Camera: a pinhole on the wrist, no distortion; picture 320 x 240 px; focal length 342.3 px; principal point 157.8 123.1 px. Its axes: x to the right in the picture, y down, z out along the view. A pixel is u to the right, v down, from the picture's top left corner.
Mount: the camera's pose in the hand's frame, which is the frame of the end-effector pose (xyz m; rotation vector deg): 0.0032 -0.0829 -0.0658 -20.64 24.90 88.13
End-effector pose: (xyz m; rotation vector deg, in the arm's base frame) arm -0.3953 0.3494 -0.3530 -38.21 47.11 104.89
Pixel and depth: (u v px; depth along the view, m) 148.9 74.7 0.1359
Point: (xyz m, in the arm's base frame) -0.3914 0.4129 -0.3459
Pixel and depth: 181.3 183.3 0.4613
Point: -0.5574 0.5226 -0.0673
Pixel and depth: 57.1 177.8 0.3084
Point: -0.3930 0.5308 -0.1780
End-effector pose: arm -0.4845 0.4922 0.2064 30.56 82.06 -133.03
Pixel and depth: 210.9 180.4 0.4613
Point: -0.3770 0.1363 0.2042
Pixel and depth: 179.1 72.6 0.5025
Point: -0.5239 0.0835 0.1611
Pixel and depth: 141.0 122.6 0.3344
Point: -0.4990 0.2519 0.2446
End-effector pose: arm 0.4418 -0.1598 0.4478 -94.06 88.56 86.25
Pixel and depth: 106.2 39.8 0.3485
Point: 0.2797 0.0071 0.2868
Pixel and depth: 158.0 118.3 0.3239
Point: 0.2834 -0.0049 0.3851
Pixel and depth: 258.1 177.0 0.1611
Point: 0.3909 -0.1181 0.4575
